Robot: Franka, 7 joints.
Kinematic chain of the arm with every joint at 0, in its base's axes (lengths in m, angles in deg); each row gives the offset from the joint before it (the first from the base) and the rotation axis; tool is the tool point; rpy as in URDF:
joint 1: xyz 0 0 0.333 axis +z
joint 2: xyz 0 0 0 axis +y
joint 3: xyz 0 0 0.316 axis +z
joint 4: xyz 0.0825 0 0 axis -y
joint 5: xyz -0.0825 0 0.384 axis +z
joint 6: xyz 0 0 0 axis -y
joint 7: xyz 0.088 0 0 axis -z
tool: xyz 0 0 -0.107 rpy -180 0 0
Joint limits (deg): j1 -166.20..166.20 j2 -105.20..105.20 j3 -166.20..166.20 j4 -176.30..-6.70 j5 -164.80..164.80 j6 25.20..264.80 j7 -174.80..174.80
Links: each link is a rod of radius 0.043 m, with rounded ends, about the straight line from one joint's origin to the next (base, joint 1, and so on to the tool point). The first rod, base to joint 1, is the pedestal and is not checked.
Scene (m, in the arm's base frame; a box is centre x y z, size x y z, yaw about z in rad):
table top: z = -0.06
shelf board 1: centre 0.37 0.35 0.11 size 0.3 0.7 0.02 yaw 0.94
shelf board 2: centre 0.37 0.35 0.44 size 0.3 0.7 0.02 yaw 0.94
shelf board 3: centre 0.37 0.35 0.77 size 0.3 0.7 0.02 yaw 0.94
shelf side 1: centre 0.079 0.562 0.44 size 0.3 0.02 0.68 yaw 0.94
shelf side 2: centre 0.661 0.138 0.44 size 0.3 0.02 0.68 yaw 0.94
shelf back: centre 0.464 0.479 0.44 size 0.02 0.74 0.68 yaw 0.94
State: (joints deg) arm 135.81 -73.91 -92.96 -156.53 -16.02 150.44 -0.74
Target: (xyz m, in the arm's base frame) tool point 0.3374 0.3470 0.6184
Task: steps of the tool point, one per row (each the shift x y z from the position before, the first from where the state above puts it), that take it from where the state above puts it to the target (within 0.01 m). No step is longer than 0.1 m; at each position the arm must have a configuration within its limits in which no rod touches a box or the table.
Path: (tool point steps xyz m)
1: 0.0338 -0.0533 -0.0024
2: 0.0216 -0.0560 0.0178
3: 0.0175 -0.0613 0.0345
4: 0.0144 -0.0739 0.0426
5: 0.0046 -0.0904 0.0399
6: -0.0156 0.0537 0.0144
7: -0.0110 0.0403 0.0146
8: -0.0069 0.0280 0.0240
9: -0.0087 0.0159 0.0386
10: -0.0182 0.0015 0.0514
11: -0.0330 -0.0163 0.0560
12: 0.0625 0.0593 0.0079
13: 0.0507 0.0716 -0.0028
14: 0.0361 0.0735 -0.0051

